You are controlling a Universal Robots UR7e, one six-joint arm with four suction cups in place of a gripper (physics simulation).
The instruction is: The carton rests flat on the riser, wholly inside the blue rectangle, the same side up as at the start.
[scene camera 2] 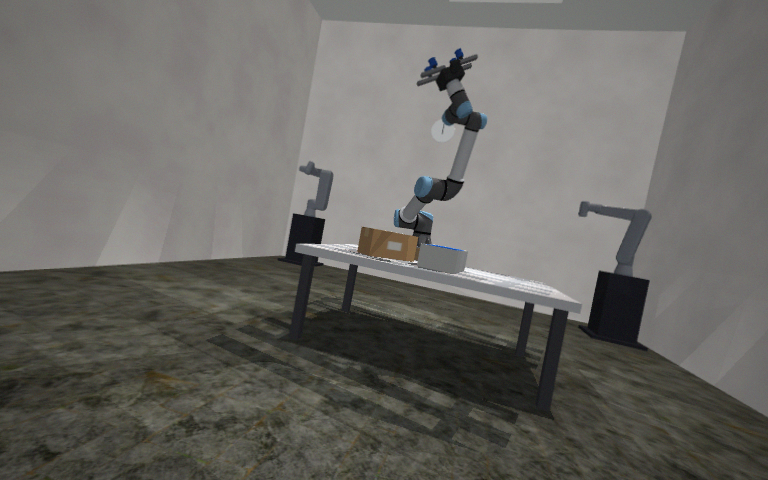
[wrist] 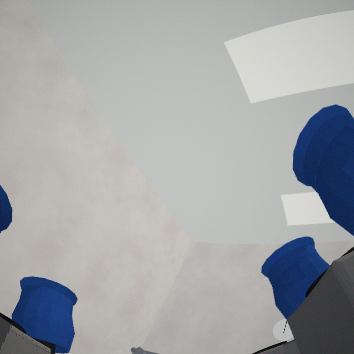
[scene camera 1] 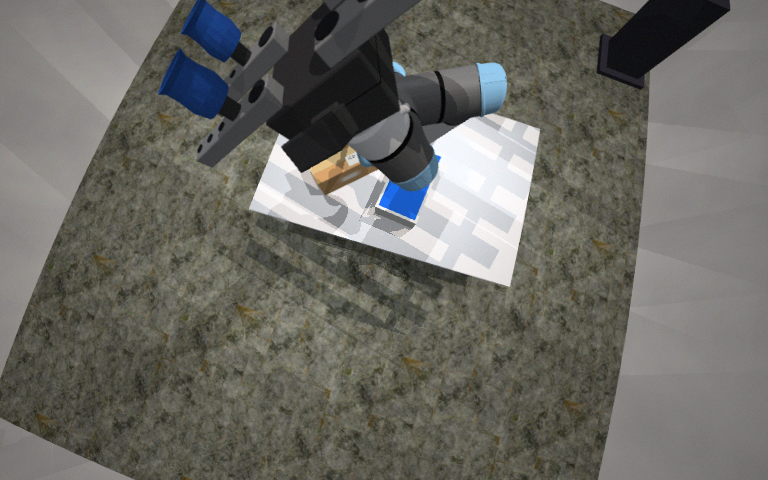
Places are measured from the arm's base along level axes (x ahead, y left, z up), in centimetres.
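Pixels of known places: hand, tool point: point(scene camera 2: 442, 59) point(wrist: 158, 245).
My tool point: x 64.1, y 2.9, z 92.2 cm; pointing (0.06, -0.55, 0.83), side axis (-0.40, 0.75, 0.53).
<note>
Behind a point stands the place of what it marks.
The brown carton point(scene camera 1: 341, 177) @(x 42.9, y -11.4, z 1.8 cm) point(scene camera 2: 376, 243) @(x 48.3, y -17.0, z -1.5 cm) rests flat on the table, beside the riser and apart from it; a white label shows on it. The pale grey riser point(scene camera 1: 395, 217) @(x 53.1, y 17.9, z -0.8 cm) point(scene camera 2: 439, 258) @(x 53.2, y 18.7, z -2.6 cm) stands on the table, with the blue rectangle point(scene camera 1: 402, 202) @(x 46.5, y 18.9, z 3.1 cm) point(scene camera 2: 445, 247) @(x 35.1, y 19.2, z 3.2 cm) on its top. The arm hides parts of the carton and the riser in scene camera 1. My gripper point(scene camera 2: 444, 61) @(x 64.1, y 2.9, z 92.1 cm) point(wrist: 167, 240) @(x 64.1, y 2.9, z 92.1 cm) is open, its blue suction cups holding nothing. It is high above the table, cups tilted upward; the wrist view shows walls and ceiling past them.
The white table point(scene camera 1: 498, 226) @(x 39.7, y 69.8, z -8.8 cm) point(scene camera 2: 543, 291) @(x 46.3, y 70.8, z -8.9 cm) stands on a mottled floor. The arm rises from behind the carton and riser. Two grey robot arms on dark pedestals point(scene camera 2: 306, 237) point(scene camera 2: 619, 305) stand away from the table, left and right, in scene camera 2.
</note>
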